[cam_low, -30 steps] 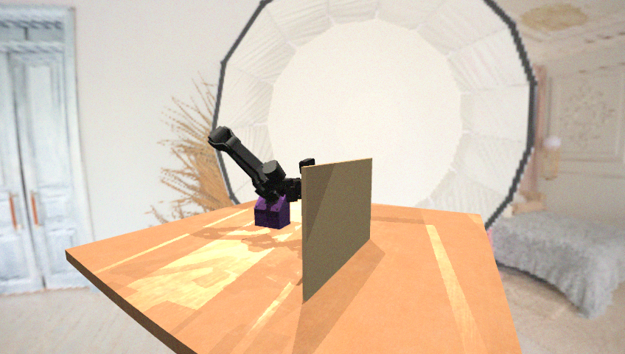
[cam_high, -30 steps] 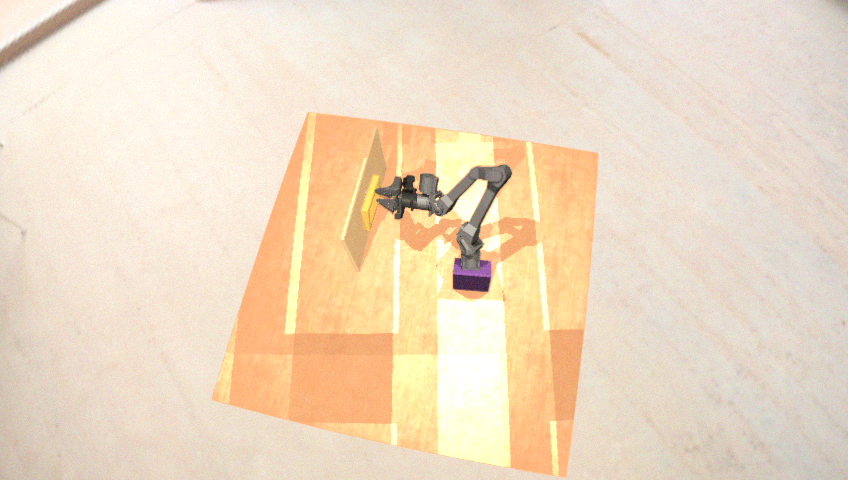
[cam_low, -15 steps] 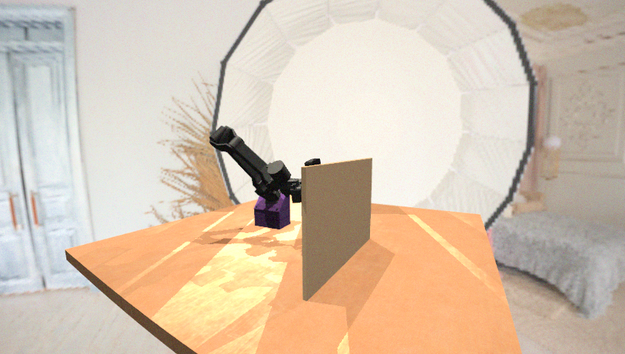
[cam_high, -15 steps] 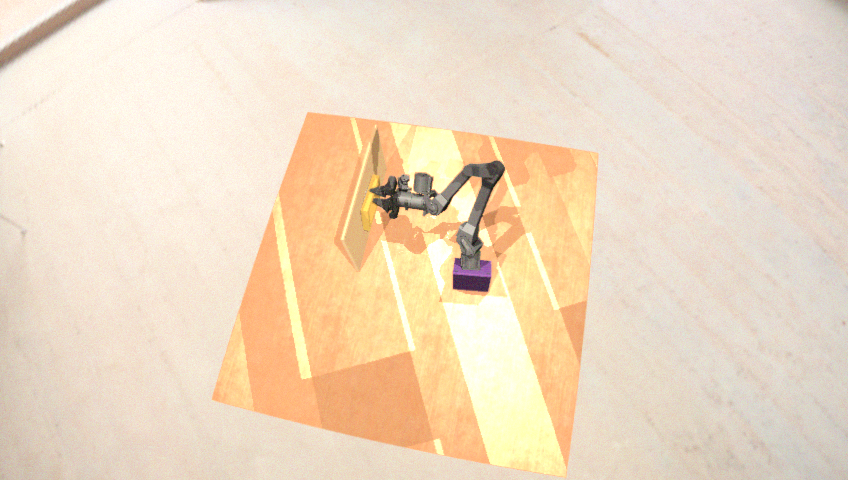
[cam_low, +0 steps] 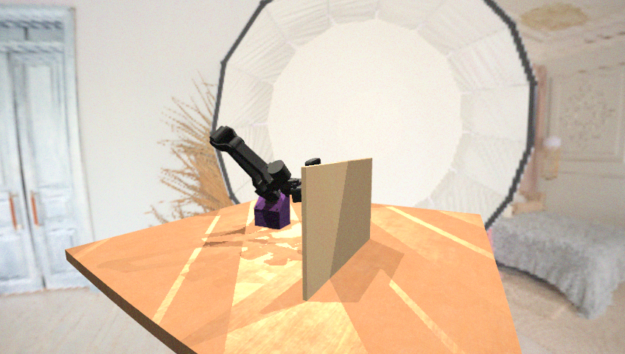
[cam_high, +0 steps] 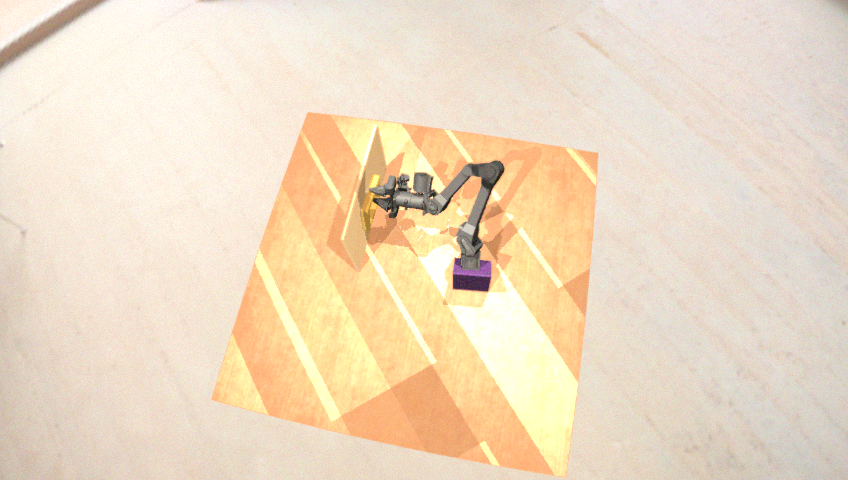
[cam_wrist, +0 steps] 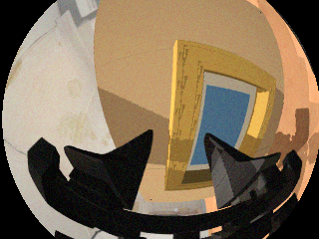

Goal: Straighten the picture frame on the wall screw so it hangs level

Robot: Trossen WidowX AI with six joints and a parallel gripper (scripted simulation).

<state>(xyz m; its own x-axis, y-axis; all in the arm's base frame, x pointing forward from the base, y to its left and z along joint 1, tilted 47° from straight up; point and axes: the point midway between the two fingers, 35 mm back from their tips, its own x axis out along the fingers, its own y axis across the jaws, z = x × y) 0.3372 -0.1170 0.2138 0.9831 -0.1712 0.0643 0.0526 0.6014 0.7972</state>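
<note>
Right now the picture frame is 5 cm below my gripper tip, 1 cm to the left of it and 1 cm ahead of it. From my gripper tip the other things lie so: wall panel 7 cm below, 2 cm ahead, 1 cm to the right.
</note>
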